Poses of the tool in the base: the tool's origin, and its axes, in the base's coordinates. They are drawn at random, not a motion.
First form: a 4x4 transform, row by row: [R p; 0 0 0 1], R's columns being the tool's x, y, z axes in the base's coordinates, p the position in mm. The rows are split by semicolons.
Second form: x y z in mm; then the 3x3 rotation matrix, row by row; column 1 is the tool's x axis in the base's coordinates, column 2 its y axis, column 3 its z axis. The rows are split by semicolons. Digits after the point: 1 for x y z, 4 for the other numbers.
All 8 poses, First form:
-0.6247 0.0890 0.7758 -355.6; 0.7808 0.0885 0.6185 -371.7; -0.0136 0.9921 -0.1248 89.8; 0 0 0 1
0.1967 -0.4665 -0.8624 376.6; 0.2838 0.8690 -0.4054 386.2; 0.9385 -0.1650 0.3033 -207.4; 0 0 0 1
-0.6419 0.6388 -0.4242 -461.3; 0.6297 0.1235 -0.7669 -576.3; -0.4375 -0.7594 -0.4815 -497.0; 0 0 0 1
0.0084 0.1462 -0.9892 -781.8; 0.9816 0.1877 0.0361 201.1; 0.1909 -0.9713 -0.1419 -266.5; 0 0 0 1
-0.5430 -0.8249 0.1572 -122.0; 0.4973 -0.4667 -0.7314 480.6; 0.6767 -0.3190 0.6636 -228.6; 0 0 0 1
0.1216 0.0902 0.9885 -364.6; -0.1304 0.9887 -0.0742 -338.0; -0.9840 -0.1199 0.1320 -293.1; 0 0 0 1
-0.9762 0.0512 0.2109 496.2; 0.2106 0.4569 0.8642 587.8; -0.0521 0.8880 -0.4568 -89.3; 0 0 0 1
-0.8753 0.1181 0.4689 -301.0; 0.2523 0.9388 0.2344 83.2; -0.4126 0.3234 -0.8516 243.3; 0 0 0 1
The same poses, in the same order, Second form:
-355.6 -371.7 89.8; -0.6247 0.0890 0.7758; 0.7808 0.0885 0.6185; -0.0136 0.9921 -0.1248
376.6 386.2 -207.4; 0.1967 -0.4665 -0.8624; 0.2838 0.8690 -0.4054; 0.9385 -0.1650 0.3033
-461.3 -576.3 -497.0; -0.6419 0.6388 -0.4242; 0.6297 0.1235 -0.7669; -0.4375 -0.7594 -0.4815
-781.8 201.1 -266.5; 0.0084 0.1462 -0.9892; 0.9816 0.1877 0.0361; 0.1909 -0.9713 -0.1419
-122.0 480.6 -228.6; -0.5430 -0.8249 0.1572; 0.4973 -0.4667 -0.7314; 0.6767 -0.3190 0.6636
-364.6 -338.0 -293.1; 0.1216 0.0902 0.9885; -0.1304 0.9887 -0.0742; -0.9840 -0.1199 0.1320
496.2 587.8 -89.3; -0.9762 0.0512 0.2109; 0.2106 0.4569 0.8642; -0.0521 0.8880 -0.4568
-301.0 83.2 243.3; -0.8753 0.1181 0.4689; 0.2523 0.9388 0.2344; -0.4126 0.3234 -0.8516

